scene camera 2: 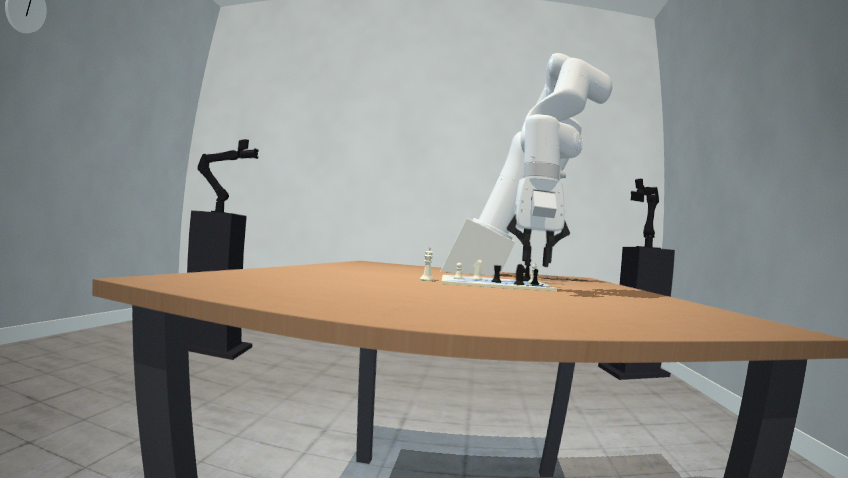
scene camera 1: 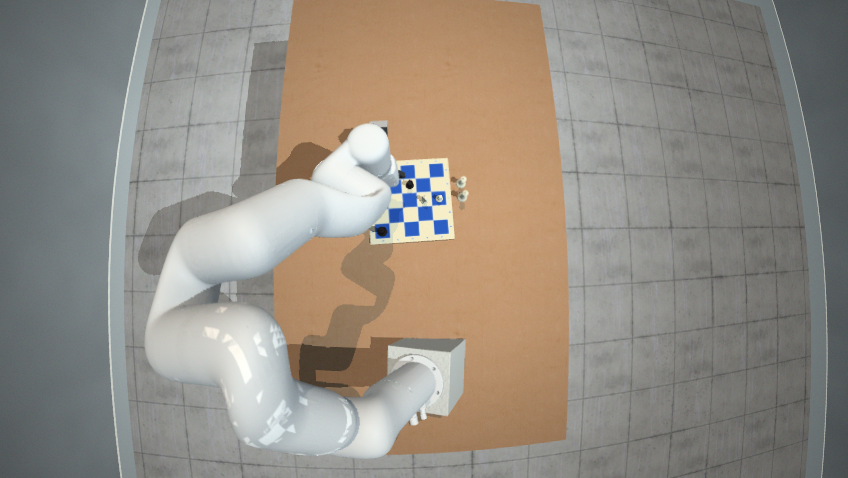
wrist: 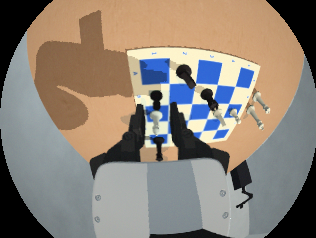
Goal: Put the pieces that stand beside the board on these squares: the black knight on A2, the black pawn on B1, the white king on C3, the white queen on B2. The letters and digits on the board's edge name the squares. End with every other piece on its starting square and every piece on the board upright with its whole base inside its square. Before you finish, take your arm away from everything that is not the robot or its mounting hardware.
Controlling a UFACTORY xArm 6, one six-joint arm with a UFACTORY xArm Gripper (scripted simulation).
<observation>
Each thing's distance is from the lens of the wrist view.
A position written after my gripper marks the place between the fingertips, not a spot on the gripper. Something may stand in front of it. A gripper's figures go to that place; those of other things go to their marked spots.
my gripper point(wrist: 157, 111): 14 cm
chessboard point(wrist: 232, 79): 20 cm
</observation>
